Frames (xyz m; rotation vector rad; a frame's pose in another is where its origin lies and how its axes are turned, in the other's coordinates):
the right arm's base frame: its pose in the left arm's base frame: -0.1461 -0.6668 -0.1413 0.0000 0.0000 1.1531
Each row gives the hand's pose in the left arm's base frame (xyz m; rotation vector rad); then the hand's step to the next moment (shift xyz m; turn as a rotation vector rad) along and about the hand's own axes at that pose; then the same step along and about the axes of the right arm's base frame.
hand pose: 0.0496 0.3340 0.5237 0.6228 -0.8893 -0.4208
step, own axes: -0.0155 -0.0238 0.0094 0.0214 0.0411 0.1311
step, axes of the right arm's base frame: -0.0184 0.0121 -0.0203 -0.0593 0.0740 0.1017
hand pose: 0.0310 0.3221 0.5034 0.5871 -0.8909 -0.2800
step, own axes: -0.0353 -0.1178 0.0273 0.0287 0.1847 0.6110
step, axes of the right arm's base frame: -0.0983 0.0023 -0.0788 -0.2687 0.3951 0.4242
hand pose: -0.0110 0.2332 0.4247 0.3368 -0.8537 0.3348
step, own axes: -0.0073 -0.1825 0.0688 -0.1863 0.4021 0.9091
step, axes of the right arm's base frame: -0.1664 -0.1016 0.0083 -0.4056 0.7966 0.4730
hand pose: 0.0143 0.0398 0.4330 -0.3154 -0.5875 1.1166
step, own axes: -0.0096 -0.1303 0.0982 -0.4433 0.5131 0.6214
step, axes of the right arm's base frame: -0.0473 -0.0611 0.1441 -0.5606 0.7207 0.1105
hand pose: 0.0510 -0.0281 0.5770 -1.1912 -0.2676 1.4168
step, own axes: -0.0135 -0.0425 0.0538 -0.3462 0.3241 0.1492
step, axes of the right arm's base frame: 0.0156 0.0270 0.0625 -0.4402 0.2310 -0.0069
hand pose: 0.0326 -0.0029 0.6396 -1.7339 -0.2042 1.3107
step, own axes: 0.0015 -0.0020 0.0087 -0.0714 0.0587 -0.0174
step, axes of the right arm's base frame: 0.0040 0.0081 0.0004 -0.0939 -0.0007 0.0049
